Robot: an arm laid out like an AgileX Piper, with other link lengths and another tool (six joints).
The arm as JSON. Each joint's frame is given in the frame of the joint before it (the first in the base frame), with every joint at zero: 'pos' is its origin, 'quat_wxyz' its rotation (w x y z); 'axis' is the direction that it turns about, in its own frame. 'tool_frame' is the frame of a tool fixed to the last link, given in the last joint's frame.
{
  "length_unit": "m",
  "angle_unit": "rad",
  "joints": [
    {
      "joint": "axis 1",
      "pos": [
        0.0,
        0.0,
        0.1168
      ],
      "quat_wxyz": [
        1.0,
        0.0,
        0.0,
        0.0
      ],
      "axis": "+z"
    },
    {
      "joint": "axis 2",
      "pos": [
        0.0,
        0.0,
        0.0
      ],
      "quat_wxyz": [
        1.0,
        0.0,
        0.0,
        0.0
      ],
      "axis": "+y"
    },
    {
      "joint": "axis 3",
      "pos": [
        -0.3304,
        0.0,
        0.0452
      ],
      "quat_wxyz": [
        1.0,
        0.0,
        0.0,
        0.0
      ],
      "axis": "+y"
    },
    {
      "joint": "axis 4",
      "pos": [
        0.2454,
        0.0,
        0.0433
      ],
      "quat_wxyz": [
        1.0,
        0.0,
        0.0,
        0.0
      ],
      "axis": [
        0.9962,
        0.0,
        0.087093
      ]
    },
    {
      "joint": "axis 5",
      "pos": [
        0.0,
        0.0,
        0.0
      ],
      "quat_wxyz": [
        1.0,
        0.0,
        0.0,
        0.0
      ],
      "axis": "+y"
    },
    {
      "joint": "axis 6",
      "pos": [
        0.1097,
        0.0,
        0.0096
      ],
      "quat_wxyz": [
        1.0,
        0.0,
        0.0,
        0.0
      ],
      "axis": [
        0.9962,
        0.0,
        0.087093
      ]
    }
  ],
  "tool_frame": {
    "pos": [
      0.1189,
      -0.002,
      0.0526
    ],
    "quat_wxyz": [
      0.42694,
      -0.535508,
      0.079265,
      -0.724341
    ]
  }
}
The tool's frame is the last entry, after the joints.
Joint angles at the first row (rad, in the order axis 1, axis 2, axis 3, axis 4, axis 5, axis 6):
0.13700, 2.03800, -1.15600, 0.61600, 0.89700, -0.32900
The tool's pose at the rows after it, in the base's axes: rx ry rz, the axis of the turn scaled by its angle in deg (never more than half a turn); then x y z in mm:
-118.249 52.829 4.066 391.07 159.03 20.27
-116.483 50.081 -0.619 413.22 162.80 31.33
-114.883 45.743 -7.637 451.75 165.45 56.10
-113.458 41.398 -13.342 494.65 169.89 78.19
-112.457 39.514 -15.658 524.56 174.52 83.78
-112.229 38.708 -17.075 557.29 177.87 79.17
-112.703 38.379 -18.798 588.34 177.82 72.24
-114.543 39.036 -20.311 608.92 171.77 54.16
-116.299 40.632 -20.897 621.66 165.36 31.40
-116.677 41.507 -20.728 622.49 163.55 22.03
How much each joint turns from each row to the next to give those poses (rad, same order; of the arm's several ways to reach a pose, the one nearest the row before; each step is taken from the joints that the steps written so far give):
0.00299, -0.02202, 0.04202, 0.03300, -0.02100, -0.02701
0.00000, -0.00299, -0.02801, 0.03601, -0.04300, -0.04301
0.00000, 0.00102, -0.09002, 0.00400, -0.03200, -0.01799
0.00000, 0.03798, -0.13496, -0.00899, -0.00801, -0.00702
0.00000, 0.05801, -0.11305, -0.00402, 0.00804, 0.00403
0.00002, 0.09000, -0.14797, -0.02800, 0.02496, 0.03401
-0.00001, 0.09198, -0.15699, -0.05001, 0.03001, 0.05400
-0.00001, 0.08001, -0.10800, -0.06499, 0.01100, 0.05398
0.00002, 0.07102, -0.07805, -0.05402, 0.00901, 0.05103
-0.00002, 0.01701, -0.00499, -0.00799, -0.00500, 0.01099

